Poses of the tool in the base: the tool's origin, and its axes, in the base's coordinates. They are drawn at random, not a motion.
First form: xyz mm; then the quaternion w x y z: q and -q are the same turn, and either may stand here.
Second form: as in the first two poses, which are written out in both.
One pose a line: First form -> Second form
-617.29 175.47 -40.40 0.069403 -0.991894 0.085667 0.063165 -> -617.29 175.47 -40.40 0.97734 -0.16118 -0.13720 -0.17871 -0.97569 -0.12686
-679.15 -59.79 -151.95 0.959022 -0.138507 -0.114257 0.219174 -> -679.15 -59.79 -151.95 0.87782 0.45204 0.15844 -0.38873 0.86556 -0.31575
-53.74 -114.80 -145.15 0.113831 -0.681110 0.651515 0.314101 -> -53.74 -114.80 -145.15 -0.04626 -0.81600 -0.57620 -0.95902 -0.12514 0.25422
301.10 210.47 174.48 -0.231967 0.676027 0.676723 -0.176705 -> 301.10 210.47 174.48 0.02164 0.99695 0.07504 0.83299 0.02353 -0.55279
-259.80 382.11 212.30 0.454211 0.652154 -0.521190 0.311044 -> -259.80 382.11 212.30 0.26323 -0.39723 0.87916 -0.96235 -0.04411 0.26821
